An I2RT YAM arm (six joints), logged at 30 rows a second.
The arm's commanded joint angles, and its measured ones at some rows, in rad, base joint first. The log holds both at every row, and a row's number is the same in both.
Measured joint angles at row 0:
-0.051 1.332 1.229 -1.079 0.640 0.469
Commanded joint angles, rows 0 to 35:
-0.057 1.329 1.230 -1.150 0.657 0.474
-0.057 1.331 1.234 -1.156 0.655 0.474
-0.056 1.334 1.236 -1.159 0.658 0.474
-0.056 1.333 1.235 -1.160 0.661 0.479
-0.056 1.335 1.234 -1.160 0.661 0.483
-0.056 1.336 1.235 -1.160 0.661 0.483
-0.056 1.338 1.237 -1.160 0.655 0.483
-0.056 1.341 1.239 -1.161 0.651 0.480
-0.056 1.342 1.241 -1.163 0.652 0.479
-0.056 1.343 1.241 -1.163 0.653 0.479
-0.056 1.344 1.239 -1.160 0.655 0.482
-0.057 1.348 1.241 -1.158 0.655 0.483
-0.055 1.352 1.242 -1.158 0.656 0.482
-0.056 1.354 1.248 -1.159 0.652 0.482
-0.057 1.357 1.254 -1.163 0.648 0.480
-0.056 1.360 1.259 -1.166 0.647 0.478
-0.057 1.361 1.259 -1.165 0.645 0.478
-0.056 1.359 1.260 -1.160 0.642 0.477
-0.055 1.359 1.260 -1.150 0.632 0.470
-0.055 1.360 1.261 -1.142 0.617 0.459
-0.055 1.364 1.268 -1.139 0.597 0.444
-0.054 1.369 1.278 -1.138 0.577 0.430
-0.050 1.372 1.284 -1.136 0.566 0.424
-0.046 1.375 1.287 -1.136 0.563 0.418
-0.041 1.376 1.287 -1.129 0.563 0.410
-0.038 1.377 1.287 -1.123 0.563 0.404
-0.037 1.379 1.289 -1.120 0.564 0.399
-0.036 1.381 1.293 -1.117 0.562 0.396
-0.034 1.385 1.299 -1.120 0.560 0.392
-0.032 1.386 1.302 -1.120 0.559 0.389
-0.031 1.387 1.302 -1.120 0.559 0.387
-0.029 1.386 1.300 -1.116 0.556 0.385
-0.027 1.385 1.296 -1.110 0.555 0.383
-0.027 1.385 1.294 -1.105 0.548 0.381
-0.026 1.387 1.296 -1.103 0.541 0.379
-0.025 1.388 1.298 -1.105 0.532 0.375
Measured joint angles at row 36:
-0.037 1.374 1.288 -1.095 0.593 0.393
